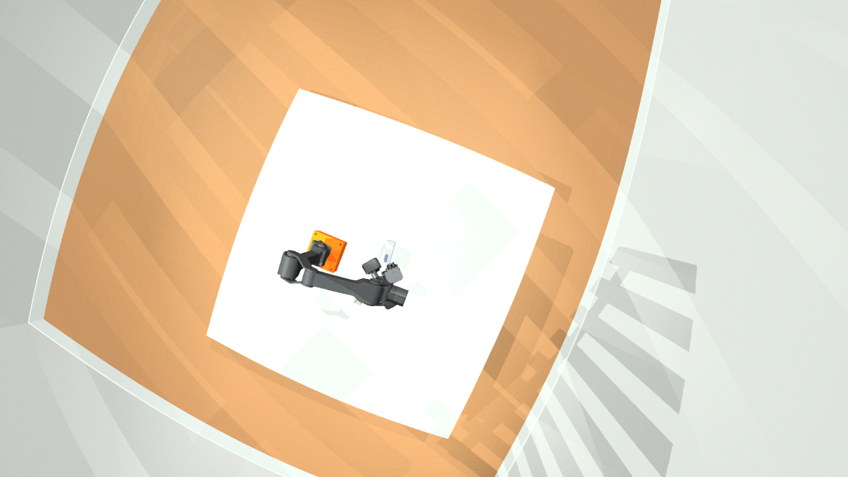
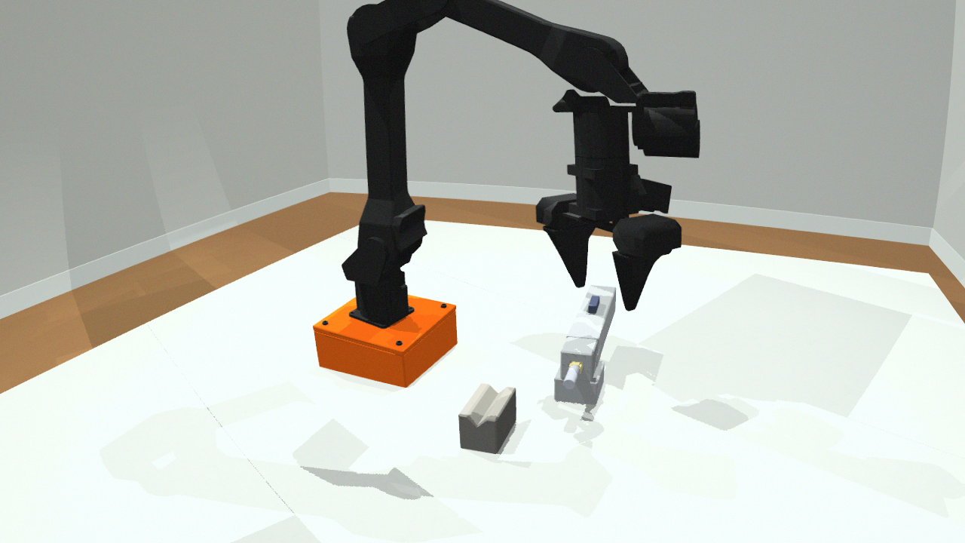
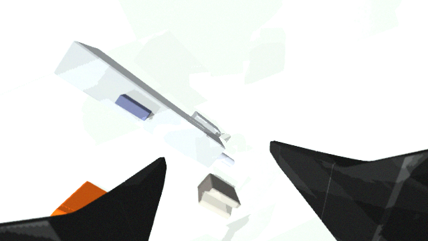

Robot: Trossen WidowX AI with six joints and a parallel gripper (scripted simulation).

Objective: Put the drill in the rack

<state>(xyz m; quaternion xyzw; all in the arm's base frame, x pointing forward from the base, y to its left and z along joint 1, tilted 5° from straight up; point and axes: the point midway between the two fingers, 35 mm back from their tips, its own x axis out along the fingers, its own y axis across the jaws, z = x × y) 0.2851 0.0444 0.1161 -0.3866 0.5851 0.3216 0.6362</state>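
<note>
The drill is 20 mm behind my gripper tip, 10 mm to the right of it and 70 mm below it. The rest, counted from my gripper tip: pale grey block: 40 mm behind, 50 mm to the left, 70 mm below; grey v-grooved rack: 70 mm behind, 130 mm to the right, 100 mm below; dark blue key: 40 mm behind, 80 mm to the left, 70 mm below.
</note>
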